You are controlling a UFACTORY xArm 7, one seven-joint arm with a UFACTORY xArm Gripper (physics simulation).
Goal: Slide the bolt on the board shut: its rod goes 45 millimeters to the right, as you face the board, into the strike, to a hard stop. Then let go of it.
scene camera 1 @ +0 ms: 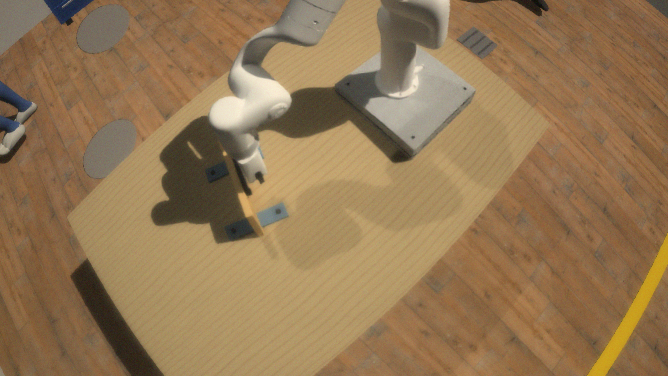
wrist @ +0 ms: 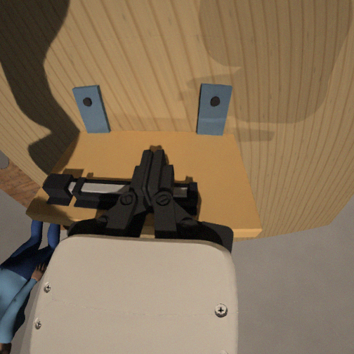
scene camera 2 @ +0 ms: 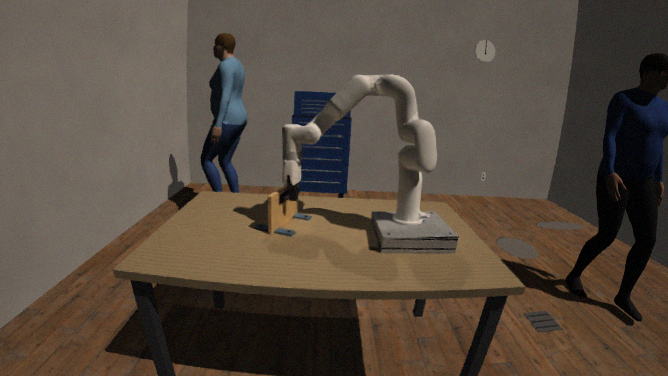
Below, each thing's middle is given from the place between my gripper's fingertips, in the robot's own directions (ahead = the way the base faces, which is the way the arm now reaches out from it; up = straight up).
I see the bolt (wrist: 55, 186) 3 cm ahead of my hand, 5 cm to the right of it and 1 cm above it. Round my hand: orange board (scene camera 2: 278, 215): 5 cm ahead, 4 cm to the right, 4 cm below.
